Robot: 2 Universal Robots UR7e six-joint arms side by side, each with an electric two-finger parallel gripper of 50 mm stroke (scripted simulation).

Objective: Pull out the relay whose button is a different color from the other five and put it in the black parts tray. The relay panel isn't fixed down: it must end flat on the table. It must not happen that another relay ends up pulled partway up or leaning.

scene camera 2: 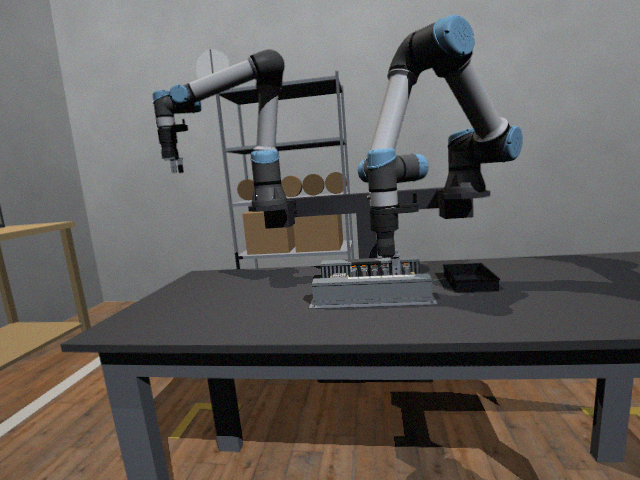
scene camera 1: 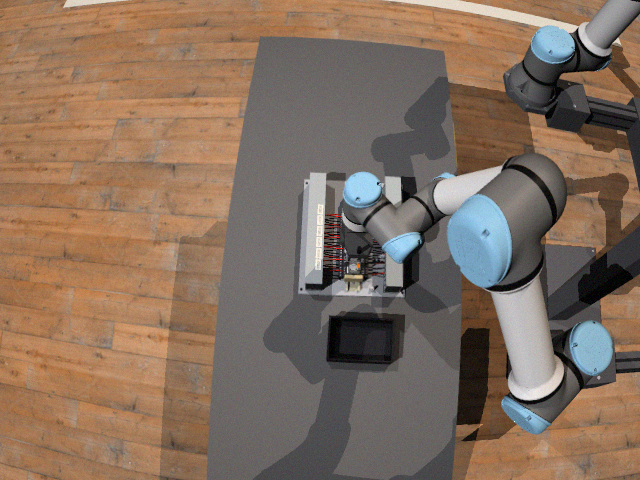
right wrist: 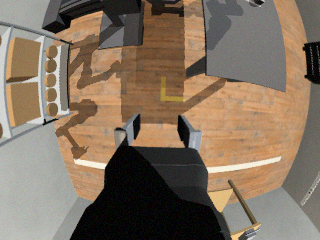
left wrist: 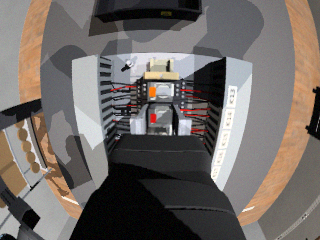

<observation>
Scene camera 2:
left gripper: 395, 274
black parts tray: 471, 277
relay panel: 335, 289
</observation>
